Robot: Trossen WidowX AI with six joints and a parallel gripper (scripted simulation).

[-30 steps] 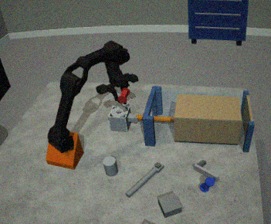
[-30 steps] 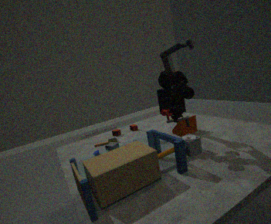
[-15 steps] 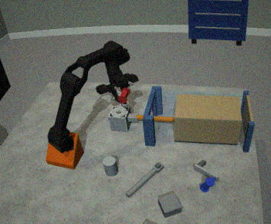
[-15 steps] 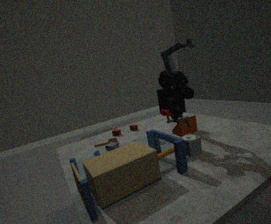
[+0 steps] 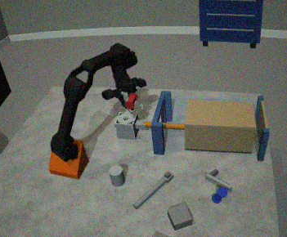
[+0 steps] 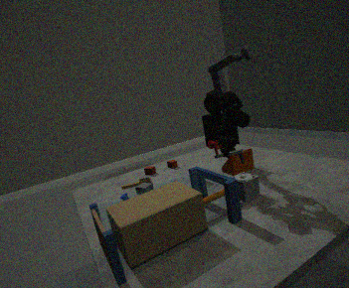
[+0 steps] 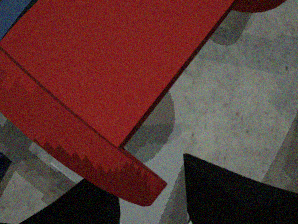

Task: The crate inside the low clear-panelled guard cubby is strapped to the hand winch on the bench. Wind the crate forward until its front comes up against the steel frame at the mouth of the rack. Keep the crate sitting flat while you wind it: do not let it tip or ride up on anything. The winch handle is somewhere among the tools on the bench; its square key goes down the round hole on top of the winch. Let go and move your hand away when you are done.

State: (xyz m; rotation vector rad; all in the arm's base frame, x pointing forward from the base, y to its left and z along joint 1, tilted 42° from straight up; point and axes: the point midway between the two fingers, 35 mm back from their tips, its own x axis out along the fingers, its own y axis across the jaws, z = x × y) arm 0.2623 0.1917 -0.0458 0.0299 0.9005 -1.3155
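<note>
Now: gripper tip 2 cm below the winch handle with red knob. Also, from my gripper tip: red handle: 2 cm ahead, 3 cm to the right, 4 cm above; then grey block: 21 cm ahead, 44 cm to the right, 17 cm below; then grey winch: 5 cm behind, 5 cm to the left, 16 cm below.
</note>
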